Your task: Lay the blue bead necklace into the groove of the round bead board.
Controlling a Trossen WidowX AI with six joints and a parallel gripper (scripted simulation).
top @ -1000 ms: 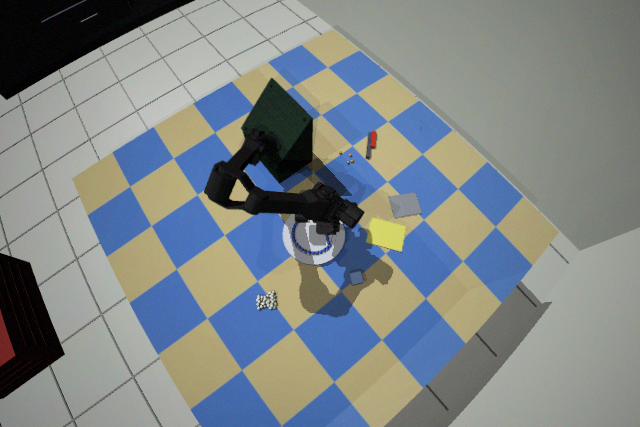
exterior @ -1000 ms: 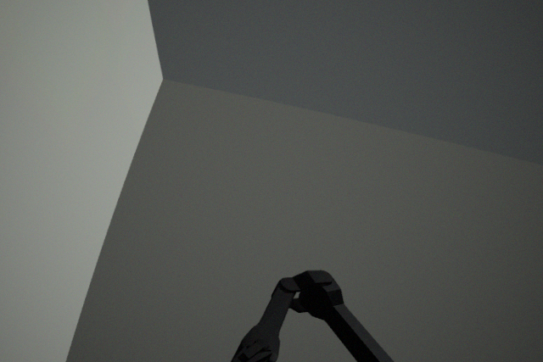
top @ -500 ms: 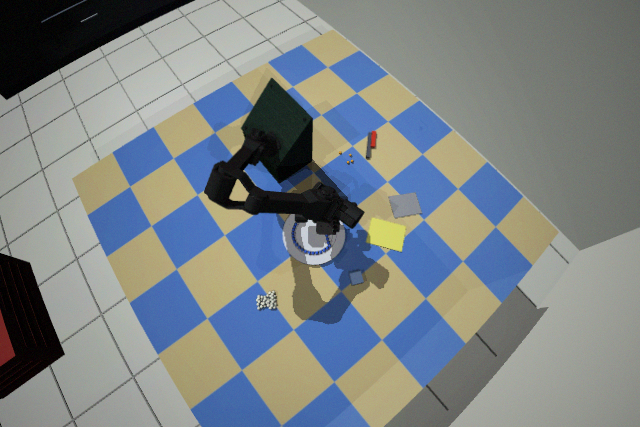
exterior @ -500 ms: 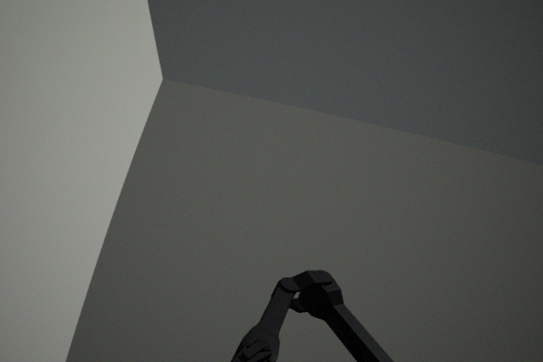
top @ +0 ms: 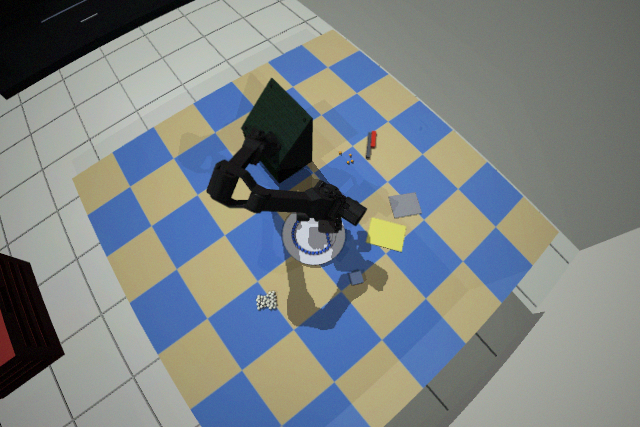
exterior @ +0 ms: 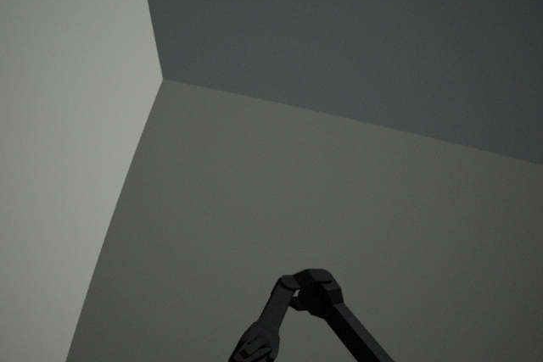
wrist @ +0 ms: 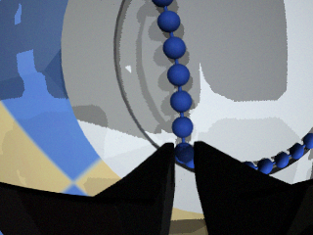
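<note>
Now: the round white bead board 20 mm ahead of my gripper tip, 60 mm to the right of it and 10 mm below it. Round my gripper tip: small blue cube 210 mm ahead, 20 mm to the right, 10 mm below; grey square 90 mm ahead, 260 mm to the left, 20 mm below; yellow pad 140 mm ahead, 140 mm to the left, 20 mm below.
</note>
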